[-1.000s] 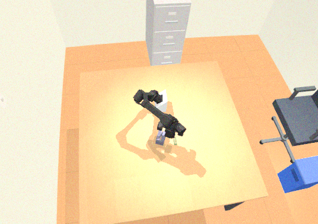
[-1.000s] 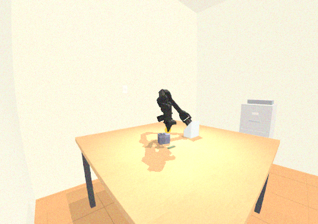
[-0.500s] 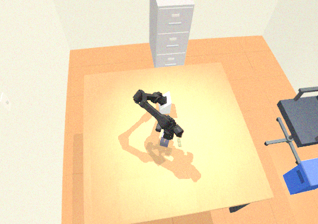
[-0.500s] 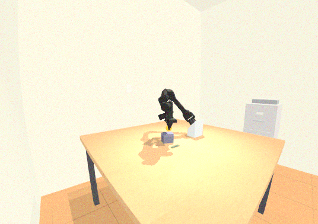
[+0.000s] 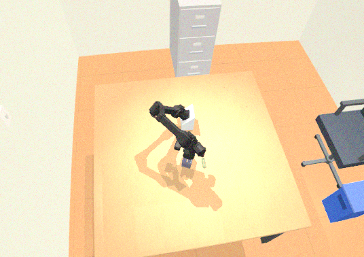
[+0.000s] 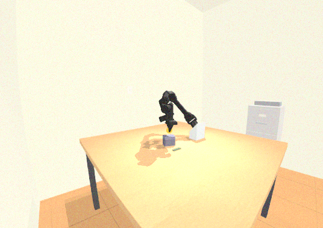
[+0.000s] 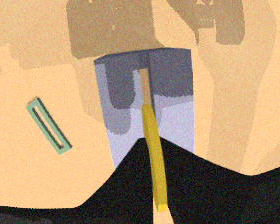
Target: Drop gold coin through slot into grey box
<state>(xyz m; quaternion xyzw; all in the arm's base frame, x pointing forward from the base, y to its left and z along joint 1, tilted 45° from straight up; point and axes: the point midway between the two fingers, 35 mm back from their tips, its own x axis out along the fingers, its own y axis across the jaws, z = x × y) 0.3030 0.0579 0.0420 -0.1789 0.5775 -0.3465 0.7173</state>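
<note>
The gold coin is 10 mm above my gripper tip.
</note>
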